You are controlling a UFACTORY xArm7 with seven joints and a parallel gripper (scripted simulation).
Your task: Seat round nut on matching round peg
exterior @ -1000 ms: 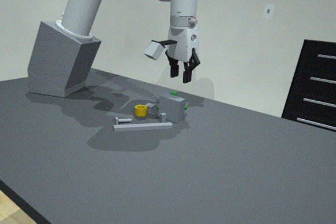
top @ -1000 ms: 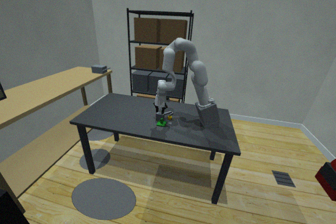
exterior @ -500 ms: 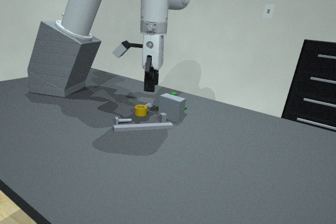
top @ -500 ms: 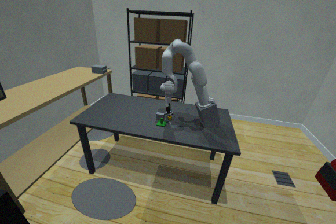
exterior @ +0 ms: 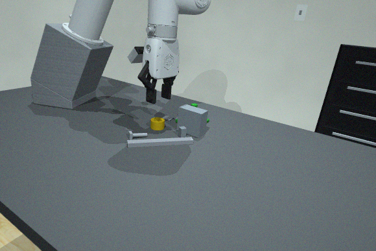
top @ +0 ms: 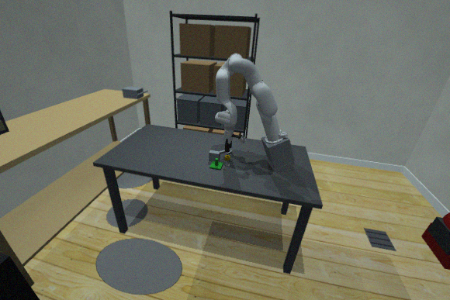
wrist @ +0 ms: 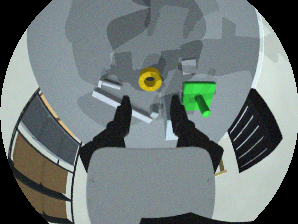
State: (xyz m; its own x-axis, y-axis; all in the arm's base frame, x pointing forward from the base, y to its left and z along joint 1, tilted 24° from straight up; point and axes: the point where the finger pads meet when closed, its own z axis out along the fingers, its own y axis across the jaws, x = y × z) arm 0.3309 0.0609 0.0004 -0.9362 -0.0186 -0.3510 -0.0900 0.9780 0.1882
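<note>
Right now my hand is 8 cm short of the grey block, 7 cm above it and 6 cm to the right of it. Also, from my hand: flat grey tile (10 cm below, 7 cm to the left, 3 cm behind); then square peg (9 cm below, 8 cm ahead, 2 cm to the left); then short bolt-like piece (9 cm to the right, 9 cm below, 2 cm ahead).
</note>
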